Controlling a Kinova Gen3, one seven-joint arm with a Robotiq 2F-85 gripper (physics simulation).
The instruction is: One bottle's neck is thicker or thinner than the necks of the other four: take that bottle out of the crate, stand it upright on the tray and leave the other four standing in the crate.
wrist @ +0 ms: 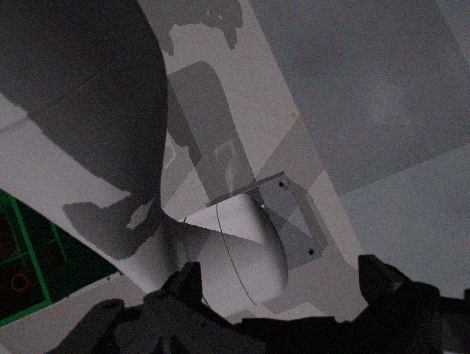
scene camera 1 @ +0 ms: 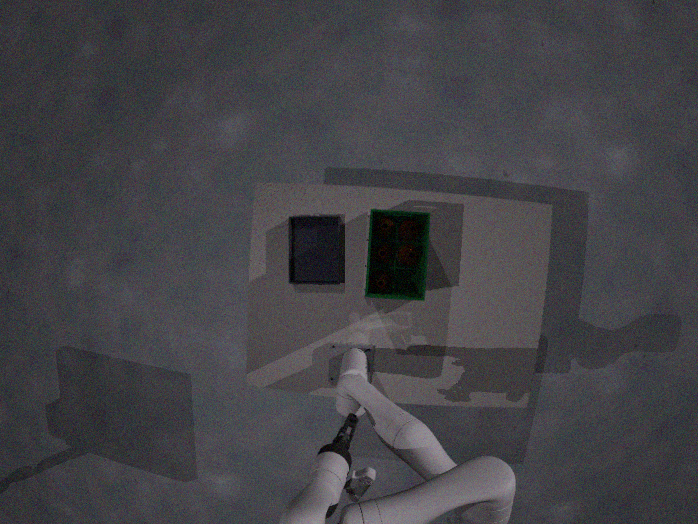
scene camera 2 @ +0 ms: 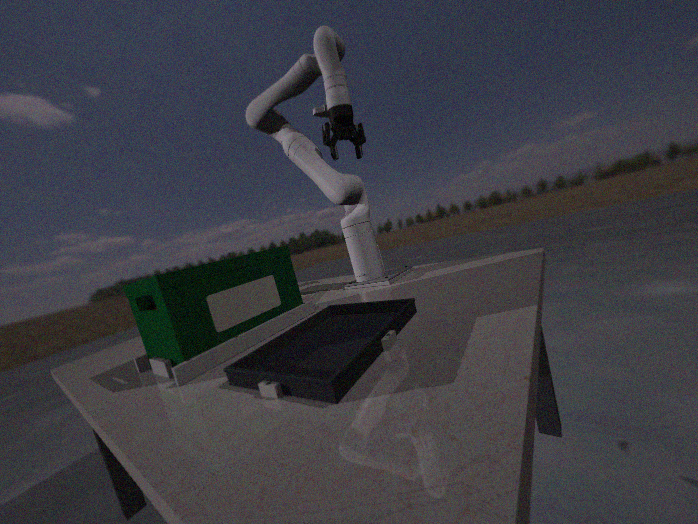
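Seen in the pictures: gripper, fingertip midpoint: [wrist: 277, 275] [scene camera 2: 348, 159]; arm's base at its link origin: [scene camera 1: 354, 359] [scene camera 2: 370, 277].
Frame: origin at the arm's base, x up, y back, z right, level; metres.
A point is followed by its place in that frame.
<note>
The green crate [scene camera 1: 399, 212] {x 0.160, y -0.547, z 0.080 m} [scene camera 2: 191, 315] {x 0.081, y -0.515, z -0.008 m} [wrist: 48, 301] {x 0.160, y -0.277, z 0.012 m} stands on the table, right of the tray in scene camera 1. Dim orange-brown bottles show in it from above: three in the left column [scene camera 1: 386, 225] {x 0.148, y -0.503, z 0.045 m} [scene camera 1: 383, 252] {x 0.148, y -0.418, z 0.046 m} [scene camera 1: 382, 280] {x 0.148, y -0.330, z 0.054 m} and two in the right column [scene camera 1: 409, 227] {x 0.148, y -0.506, z 0.118 m} [scene camera 1: 407, 254] {x 0.147, y -0.421, z 0.122 m}. The compartment nearest the arm base in the right column looks empty. It is too dark to compare necks. The dark shallow tray [scene camera 1: 315, 251] {x -0.010, y -0.390, z -0.199 m} [scene camera 2: 315, 344] {x -0.010, y -0.410, z -0.176 m} holds no bottle. My gripper [scene camera 1: 352, 416] [scene camera 2: 346, 153] {x 0.380, y 0.043, z 0.004 m} [wrist: 277, 275] {x 0.380, y 0.043, z 0.004 m} is open and empty, high up and away from crate and tray.
The arm's base plate [wrist: 295, 220] {x 0.000, y 0.088, z -0.016 m} is bolted to the table [scene camera 1: 496, 270] {x -0.015, y -0.406, z 0.494 m} [scene camera 2: 225, 451] {x -0.015, y -0.596, z -0.252 m}. A low pale rail [scene camera 2: 242, 344] {x -0.002, y -0.451, z -0.015 m} runs between crate and tray. Small pale blocks [scene camera 2: 270, 389] {x -0.004, y -0.526, z -0.224 m} [scene camera 2: 389, 340] {x -0.004, y -0.389, z -0.305 m} sit against the tray's sides. Shadows cross the table.
</note>
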